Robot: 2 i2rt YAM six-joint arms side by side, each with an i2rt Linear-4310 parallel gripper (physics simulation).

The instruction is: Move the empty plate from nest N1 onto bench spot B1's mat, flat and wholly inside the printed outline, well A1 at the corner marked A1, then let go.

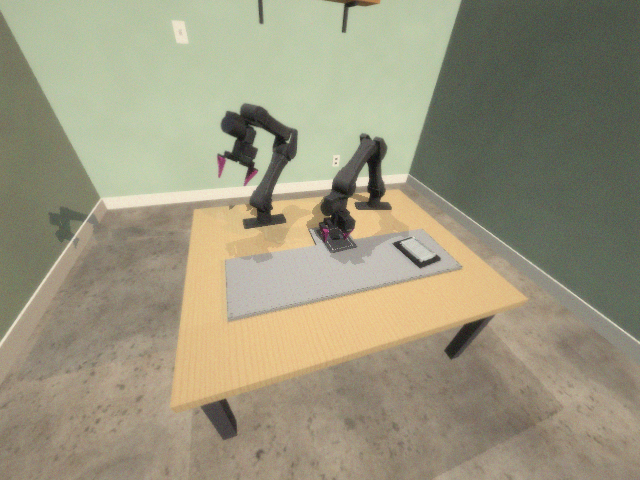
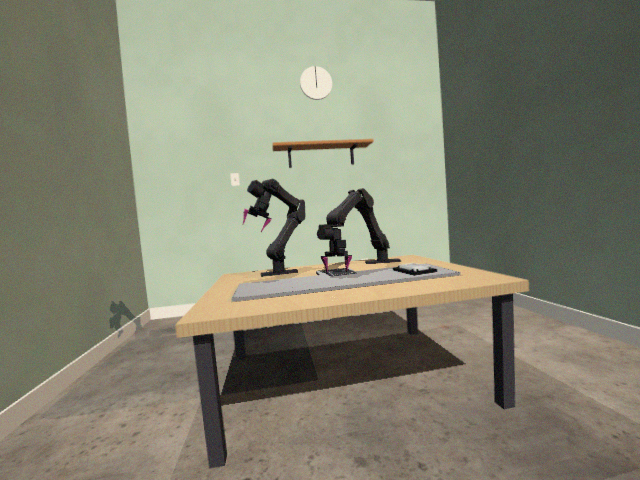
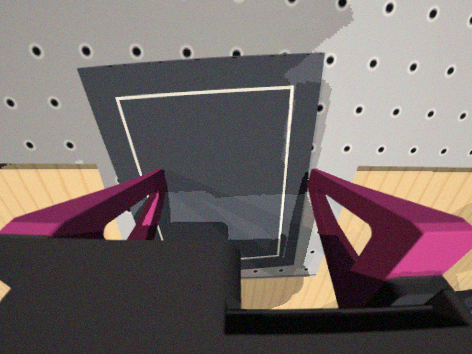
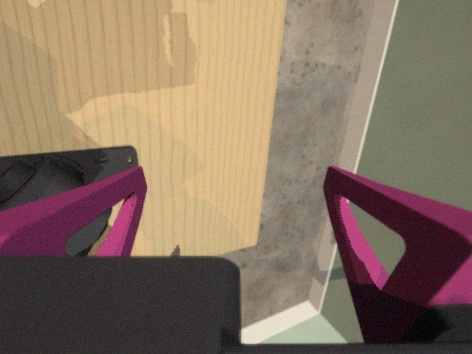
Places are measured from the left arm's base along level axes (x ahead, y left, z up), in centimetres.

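Pixels of known places: left gripper, between the fingertips: (image 1: 334, 240) (image 2: 336, 271) (image 3: 237, 177); right gripper, between the fingertips: (image 1: 232, 182) (image 2: 252, 228) (image 4: 235, 176); left arm's base, origin of its link: (image 1: 373, 206) (image 2: 382, 262); right arm's base, origin of its link: (image 1: 264, 221) (image 2: 279, 273) (image 4: 55, 178).
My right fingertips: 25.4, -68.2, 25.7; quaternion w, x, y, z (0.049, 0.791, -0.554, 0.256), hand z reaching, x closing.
Observation:
Ahead of a thing's pixels: the offset from my right fingertips to its top centre, as dx, dy, dz. "spot": to the spot under its first point. Level surfaces: height alone.
A pale plate @[+14.9, +75.9, -21.8] (image 1: 417, 249) (image 2: 415, 267) sits flat on a black nest @[spot: +17.2, +72.3, -22.9] (image 1: 410, 254) (image 2: 405, 271) at the right of the grey board. A dark mat @[dz -24.3] (image 1: 339, 246) (image 3: 225, 130) with a thin white outline lies near the board's back edge; no plate shows on it, and its marks are not readable. My left gripper (image 1: 336, 234) (image 2: 337, 271) (image 3: 237, 177) is open and empty, low over the mat, its fingertips near the outline's two long sides; its body hides the mat's near left part. My right gripper (image 1: 233, 180) (image 2: 253, 227) (image 4: 235, 176) is open and empty, raised high at the left.
A grey perforated board @[dz -24.4] (image 1: 284, 279) (image 2: 289, 287) (image 3: 410, 90) lies along the wooden table (image 1: 320, 335) (image 2: 320, 308). Both arm bases stand at the table's back. A wall shelf (image 2: 323, 145) hangs above and behind the arms.

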